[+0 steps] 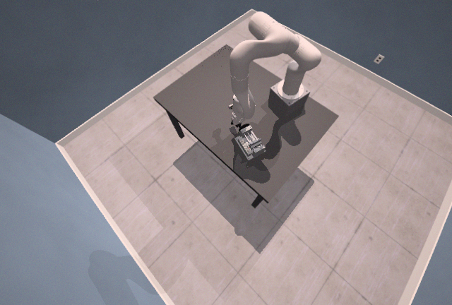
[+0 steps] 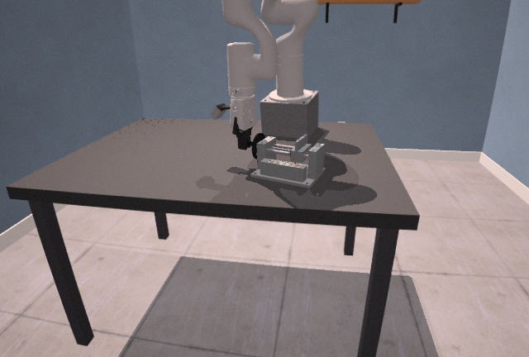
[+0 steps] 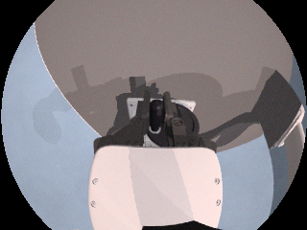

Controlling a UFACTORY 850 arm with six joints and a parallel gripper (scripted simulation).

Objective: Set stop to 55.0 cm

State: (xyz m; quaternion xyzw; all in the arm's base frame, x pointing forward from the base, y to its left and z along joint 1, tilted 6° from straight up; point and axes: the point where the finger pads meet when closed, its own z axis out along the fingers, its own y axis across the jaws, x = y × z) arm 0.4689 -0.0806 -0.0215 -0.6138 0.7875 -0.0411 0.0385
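Now: hand 30 mm to the right of the black handwheel. Round my hand: dark handle: 10 mm to the left; grey stop fixture: 190 mm to the left, 30 mm ahead.
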